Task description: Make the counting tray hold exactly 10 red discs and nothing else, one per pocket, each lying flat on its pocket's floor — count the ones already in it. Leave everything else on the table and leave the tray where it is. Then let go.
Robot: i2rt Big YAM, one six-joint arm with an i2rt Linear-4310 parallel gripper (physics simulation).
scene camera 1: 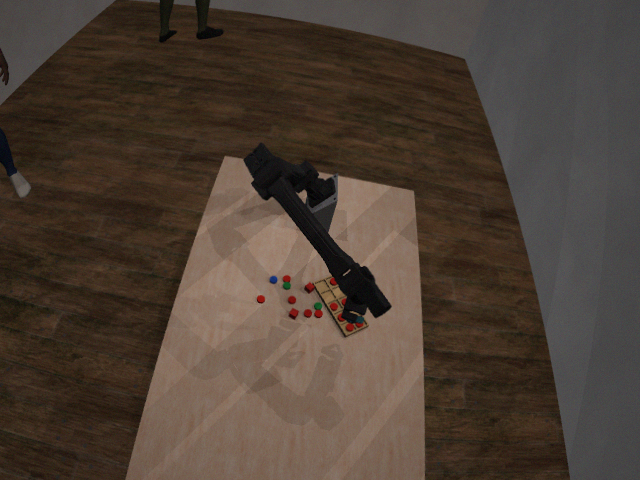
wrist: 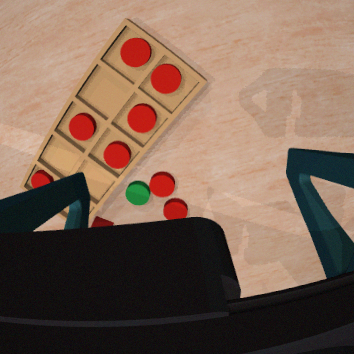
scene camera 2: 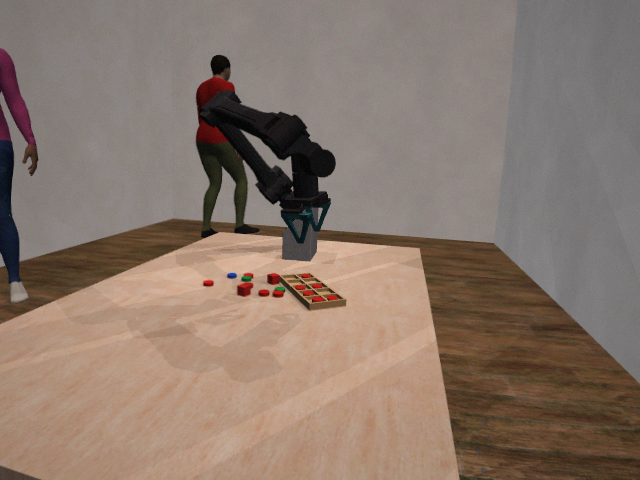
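The wooden counting tray (scene camera 1: 320, 286) (scene camera 2: 327, 305) (wrist: 200, 81) has two columns of pockets. Six red discs show in separate pockets, among them one (wrist: 135, 52) and another (wrist: 166, 78) at one end. Three pockets show empty in the wrist view; my finger hides part of the far end there. Two loose red discs (wrist: 162, 184) (wrist: 175, 209) lie beside the tray near a green disc (scene camera 1: 317, 306) (scene camera 2: 280, 289) (wrist: 138, 193). Farther left lie more red discs (scene camera 1: 261, 299) (scene camera 1: 292, 299) (scene camera 1: 286, 279). My gripper (scene camera 2: 309, 236) (wrist: 188, 172) is open and empty, high above the table.
A red cube (scene camera 1: 309, 287) (scene camera 2: 272, 279) (wrist: 102, 223) stands close to the tray. Another red cube (scene camera 1: 293, 313) (scene camera 2: 243, 289) stands among the loose discs. A blue disc (scene camera 1: 273, 279) (scene camera 2: 232, 275) and a second green disc (scene camera 1: 286, 285) (scene camera 2: 246, 279) lie on the table.
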